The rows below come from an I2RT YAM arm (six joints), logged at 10 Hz.
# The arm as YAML. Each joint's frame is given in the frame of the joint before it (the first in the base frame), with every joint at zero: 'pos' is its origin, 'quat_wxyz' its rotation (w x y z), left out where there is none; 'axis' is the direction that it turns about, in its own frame. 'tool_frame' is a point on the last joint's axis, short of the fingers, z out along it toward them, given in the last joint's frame.
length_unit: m
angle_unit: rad
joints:
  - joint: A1
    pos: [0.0, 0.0, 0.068]
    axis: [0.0, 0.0, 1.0]
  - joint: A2
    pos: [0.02, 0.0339, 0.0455]
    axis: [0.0, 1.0, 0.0]
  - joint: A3
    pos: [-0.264, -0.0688, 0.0]
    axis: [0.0, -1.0, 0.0]
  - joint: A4
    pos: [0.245, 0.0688, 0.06]
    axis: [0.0, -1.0, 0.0]
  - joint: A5
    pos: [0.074, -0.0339, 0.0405]
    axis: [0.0, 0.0, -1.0]
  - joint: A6
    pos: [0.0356, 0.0, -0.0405]
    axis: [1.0, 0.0, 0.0]
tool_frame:
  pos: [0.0, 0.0, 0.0]
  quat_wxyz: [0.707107, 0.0, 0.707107, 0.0]
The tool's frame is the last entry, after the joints.
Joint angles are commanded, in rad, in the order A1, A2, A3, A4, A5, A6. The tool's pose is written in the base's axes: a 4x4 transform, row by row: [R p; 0 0 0 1], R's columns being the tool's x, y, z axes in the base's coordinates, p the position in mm. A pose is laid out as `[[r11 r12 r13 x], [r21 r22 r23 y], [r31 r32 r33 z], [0 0 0 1]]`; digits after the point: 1 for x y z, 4 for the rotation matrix.
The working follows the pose.
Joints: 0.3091 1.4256 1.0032 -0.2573 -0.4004 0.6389
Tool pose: [[-0.8199 -0.0997 0.5637 293.9], [0.3146 0.7442 0.5892 108.4], [-0.4783 0.6605 -0.5788 261.9], [0 0 0 1]]
Where each joint sits with the arm in this pose, in the base's axes (m; each line is computed from the numbers above, not from the rounded line before):
A1: 0.0000 0.0000 0.0680
A2: 0.0087 0.0384 0.1135
A3: -0.0067 -0.0388 0.3747
A4: 0.2087 0.1022 0.3290
A5: 0.2980 0.0952 0.3140
A6: 0.2939 0.1084 0.2619
the tool: 0.2939 0.1084 0.2619

